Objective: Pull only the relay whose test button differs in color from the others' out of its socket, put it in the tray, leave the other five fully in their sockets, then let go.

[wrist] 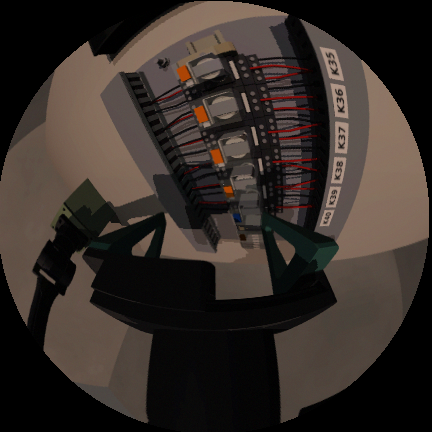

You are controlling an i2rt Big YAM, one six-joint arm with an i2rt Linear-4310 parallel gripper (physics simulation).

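Places are measured from the arm's base along level axes (x ahead, y left, z up), in millimetres.
Pixels of known places: gripper, between the fingertips: (212, 217); arm's base, origin of its link: (71, 231).
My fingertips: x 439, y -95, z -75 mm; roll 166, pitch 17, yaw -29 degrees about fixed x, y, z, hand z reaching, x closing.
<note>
For each thing: its top centre in the pictures, then the offset to it from my fingertips. "pt": a spot on its surface instead.
- grey panel, a spot on its surface: (112, 95) pt 43 mm back, 165 mm left, 28 mm down
- blue test button, centre of its top: (236, 218) 21 mm ahead, 7 mm right, 1 mm down
- lowest relay, centre of its top: (249, 237) 24 mm ahead, 38 mm right, 1 mm down
- K40, a spot on its surface: (326, 218) pt 113 mm ahead, 53 mm right, 28 mm down
A row of six relays sits in sockets on a grey panel (112, 95). The relay (249, 198) fifth from the top has a blue test button (237, 217). The upper four relays (208, 67) (223, 106) (235, 146) (244, 172) have orange buttons. The lowest relay (251, 217) has a small, shaded button that looks brownish-orange. My gripper (212, 217) is open and empty, its dark green fingers wide apart. In the picture its fingertips are level with the low end of the row; the right one is close beside the lowest relays. The tray cannot be made out.
Labels K35 (331, 63) to K40 (326, 218) run down the panel's right side. Slotted black wire ducts (165, 145) (320, 110) flank the row, with red and black wires between. A greenish block (85, 205) on a black stalk is at left. A black object (125, 27) is at upper left.
</note>
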